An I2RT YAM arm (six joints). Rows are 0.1 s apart.
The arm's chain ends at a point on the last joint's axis. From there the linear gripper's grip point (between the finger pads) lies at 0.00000 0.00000 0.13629 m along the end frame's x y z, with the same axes.
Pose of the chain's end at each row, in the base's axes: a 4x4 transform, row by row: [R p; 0 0 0 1], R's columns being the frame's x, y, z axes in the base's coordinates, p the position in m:
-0.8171 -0.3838 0.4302 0.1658; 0.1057 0.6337 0.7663 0.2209; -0.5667 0.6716 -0.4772 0.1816; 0 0 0 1
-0.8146 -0.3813 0.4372 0.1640; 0.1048 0.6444 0.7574 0.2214; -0.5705 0.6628 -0.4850 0.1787; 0 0 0 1
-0.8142 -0.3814 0.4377 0.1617; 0.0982 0.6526 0.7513 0.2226; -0.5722 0.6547 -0.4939 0.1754; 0 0 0 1
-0.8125 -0.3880 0.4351 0.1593; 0.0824 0.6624 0.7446 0.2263; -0.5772 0.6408 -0.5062 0.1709; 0 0 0 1
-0.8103 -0.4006 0.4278 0.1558; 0.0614 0.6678 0.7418 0.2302; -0.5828 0.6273 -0.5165 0.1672; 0 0 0 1
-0.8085 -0.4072 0.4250 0.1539; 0.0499 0.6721 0.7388 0.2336; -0.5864 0.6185 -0.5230 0.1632; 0 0 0 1
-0.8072 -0.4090 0.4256 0.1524; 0.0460 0.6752 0.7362 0.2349; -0.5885 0.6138 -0.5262 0.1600; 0 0 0 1
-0.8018 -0.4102 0.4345 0.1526; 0.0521 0.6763 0.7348 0.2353; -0.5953 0.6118 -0.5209 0.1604; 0 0 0 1
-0.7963 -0.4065 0.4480 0.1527; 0.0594 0.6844 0.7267 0.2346; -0.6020 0.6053 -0.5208 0.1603; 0 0 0 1
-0.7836 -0.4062 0.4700 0.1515; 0.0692 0.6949 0.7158 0.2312; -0.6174 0.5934 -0.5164 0.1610; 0 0 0 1
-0.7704 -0.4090 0.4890 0.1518; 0.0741 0.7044 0.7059 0.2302; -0.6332 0.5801 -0.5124 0.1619; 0 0 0 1
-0.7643 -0.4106 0.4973 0.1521; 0.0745 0.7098 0.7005 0.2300; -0.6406 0.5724 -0.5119 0.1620; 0 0 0 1
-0.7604 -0.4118 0.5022 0.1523; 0.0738 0.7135 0.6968 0.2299; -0.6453 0.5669 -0.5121 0.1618; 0 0 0 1
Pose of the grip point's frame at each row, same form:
-0.8171 -0.3838 0.4302 0.2244; 0.1057 0.6337 0.7663 0.3253; -0.5667 0.6716 -0.4772 0.1166; 0 0 0 1
-0.8146 -0.3813 0.4372 0.2236; 0.1048 0.6444 0.7574 0.3246; -0.5705 0.6628 -0.4850 0.1126; 0 0 0 1
-0.8142 -0.3814 0.4377 0.2214; 0.0982 0.6526 0.7513 0.3250; -0.5722 0.6547 -0.4939 0.1081; 0 0 0 1
-0.8125 -0.3880 0.4351 0.2186; 0.0824 0.6624 0.7446 0.3278; -0.5772 0.6408 -0.5062 0.1019; 0 0 0 1
-0.8103 -0.4006 0.4278 0.2141; 0.0614 0.6678 0.7418 0.3313; -0.5828 0.6273 -0.5165 0.0968; 0 0 0 1
-0.8085 -0.4072 0.4250 0.2118; 0.0499 0.6721 0.7388 0.3343; -0.5864 0.6185 -0.5230 0.0919; 0 0 0 1
-0.8072 -0.4090 0.4256 0.2104; 0.0460 0.6752 0.7362 0.3352; -0.5885 0.6138 -0.5262 0.0883; 0 0 0 1
-0.8018 -0.4102 0.4345 0.2118; 0.0521 0.6763 0.7348 0.3354; -0.5953 0.6118 -0.5209 0.0894; 0 0 0 1
-0.7963 -0.4065 0.4480 0.2138; 0.0594 0.6844 0.7267 0.3336; -0.6020 0.6053 -0.5208 0.0893; 0 0 0 1
-0.7836 -0.4062 0.4700 0.2156; 0.0692 0.6949 0.7158 0.3288; -0.6174 0.5934 -0.5164 0.0906; 0 0 0 1
-0.7704 -0.4090 0.4890 0.2184; 0.0741 0.7044 0.7059 0.3264; -0.6332 0.5801 -0.5124 0.0921; 0 0 0 1
-0.7643 -0.4106 0.4973 0.2199; 0.0745 0.7098 0.7005 0.3255; -0.6406 0.5724 -0.5119 0.0922; 0 0 0 1
-0.7604 -0.4118 0.5022 0.2207; 0.0738 0.7135 0.6968 0.3249; -0.6453 0.5669 -0.5121 0.0920; 0 0 0 1

